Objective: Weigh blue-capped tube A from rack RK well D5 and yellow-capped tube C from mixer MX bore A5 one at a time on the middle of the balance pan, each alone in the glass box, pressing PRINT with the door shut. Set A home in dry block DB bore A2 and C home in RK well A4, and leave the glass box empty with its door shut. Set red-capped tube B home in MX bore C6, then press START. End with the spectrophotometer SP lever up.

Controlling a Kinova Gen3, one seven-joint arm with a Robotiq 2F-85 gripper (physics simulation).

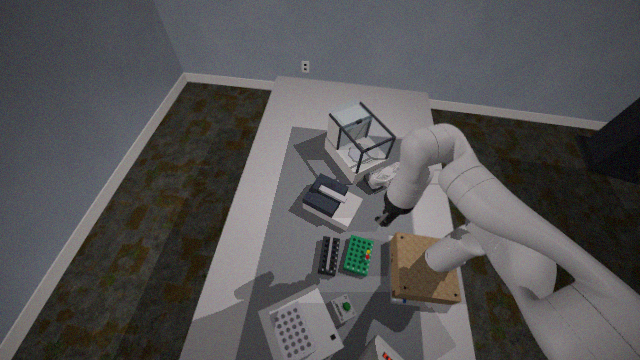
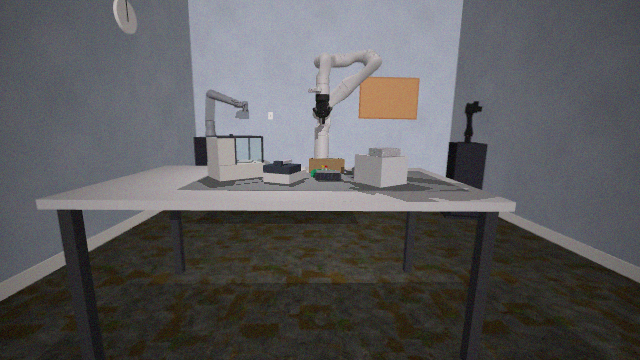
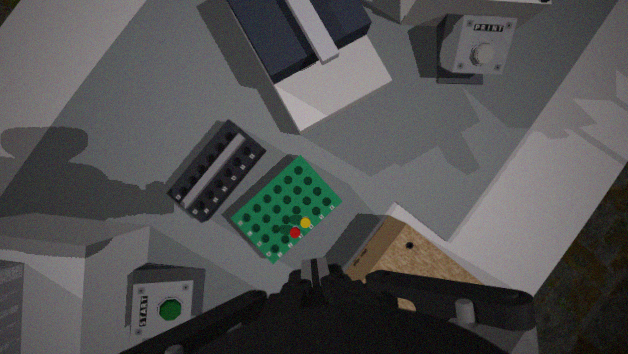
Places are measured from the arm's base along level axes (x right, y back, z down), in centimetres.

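Pixels of known places: gripper, fingertip midpoint: (image 1: 385,223) (image 2: 322,125) (image 3: 316,275); arm's base, origin of the base link: (image 1: 437,258) (image 2: 321,158).
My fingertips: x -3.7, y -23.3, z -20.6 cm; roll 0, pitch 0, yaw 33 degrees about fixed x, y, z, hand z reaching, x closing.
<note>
Ahead of a thing's pixels: the offset from my fingertips to its top centre. "spot": to the spot under its first point.
My gripper (image 1: 382,220) (image 2: 323,120) (image 3: 316,275) is shut and empty, high above the table near the green rack RK @[spot: dx -8.2, dy -4.1, dz +25.3 cm] (image 1: 351,270) (image 3: 274,256). The yellow-capped tube @[dx -0.8, dy -0.2, dz +22.1 cm] (image 1: 368,251) (image 3: 305,222) and red-capped tube @[dx -2.7, dy -0.1, dz +22.1 cm] (image 1: 367,257) (image 3: 295,232) stand in neighbouring wells along its numbered long edge. The blue-capped tube does not show. The black dry block DB @[spot: dx -12.1, dy -13.3, dz +24.7 cm] (image 1: 323,272) (image 3: 204,218) lies beside the rack. The balance (image 1: 345,161) (image 2: 221,151) has a glass box with no tube visible; its door state is unclear. The mixer MX @[dx -28.5, dy -11.5, dz +10.5 cm] (image 1: 324,312) (image 2: 382,169) shows dark bores and no caps. SP @[spot: dx +15.9, dy -10.1, dz +23.0 cm] (image 1: 352,205) (image 3: 345,87) has a pale lever @[dx +15.5, dy -18.6, dz +17.7 cm] (image 1: 332,193) (image 3: 312,32) across its dark lid; I cannot tell its position.
The START button @[dx -20.8, dy -3.3, dz +20.1 cm] (image 1: 346,306) (image 3: 170,309) is between mixer and rack. The PRINT box @[dx +31.0, dy -1.5, dz +20.1 cm] (image 1: 381,177) (image 3: 484,54) stands by the balance. A wooden block (image 1: 415,260) (image 2: 326,163) (image 3: 425,257) stands beside the rack under the arm. A box with red digits @[spot: dx -29.6, dy +11.9, dz +22.8 cm] (image 1: 387,355) is at the near edge.
</note>
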